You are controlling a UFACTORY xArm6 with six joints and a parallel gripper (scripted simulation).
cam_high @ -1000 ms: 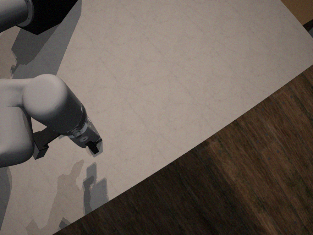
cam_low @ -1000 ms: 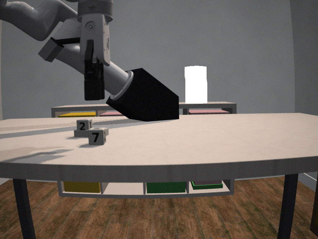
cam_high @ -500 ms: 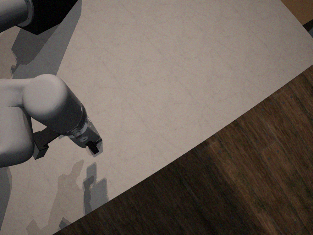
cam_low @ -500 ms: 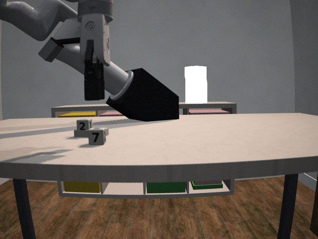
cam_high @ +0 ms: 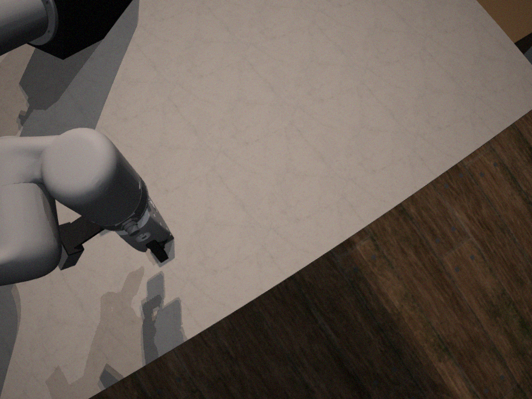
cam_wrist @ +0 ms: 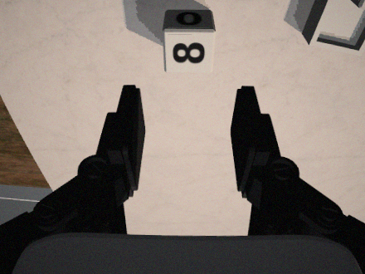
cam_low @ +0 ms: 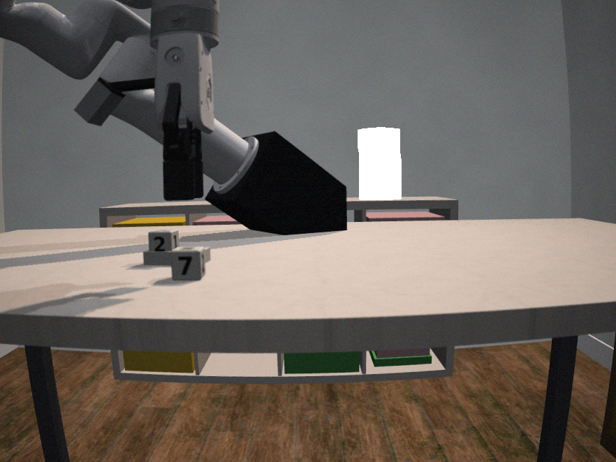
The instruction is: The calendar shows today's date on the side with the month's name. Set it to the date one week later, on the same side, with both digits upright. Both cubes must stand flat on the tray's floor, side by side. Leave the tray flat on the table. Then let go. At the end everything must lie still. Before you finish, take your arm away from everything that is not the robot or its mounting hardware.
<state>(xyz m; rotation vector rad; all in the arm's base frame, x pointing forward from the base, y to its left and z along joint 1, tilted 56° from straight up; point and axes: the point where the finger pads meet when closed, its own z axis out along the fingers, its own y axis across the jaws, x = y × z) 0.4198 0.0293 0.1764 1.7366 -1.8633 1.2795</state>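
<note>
Right now my hand is 90 mm above the white cube. From my hand the other things lie so: grey tray: 120 mm behind, 90 mm below, 10 mm to the right.
</note>
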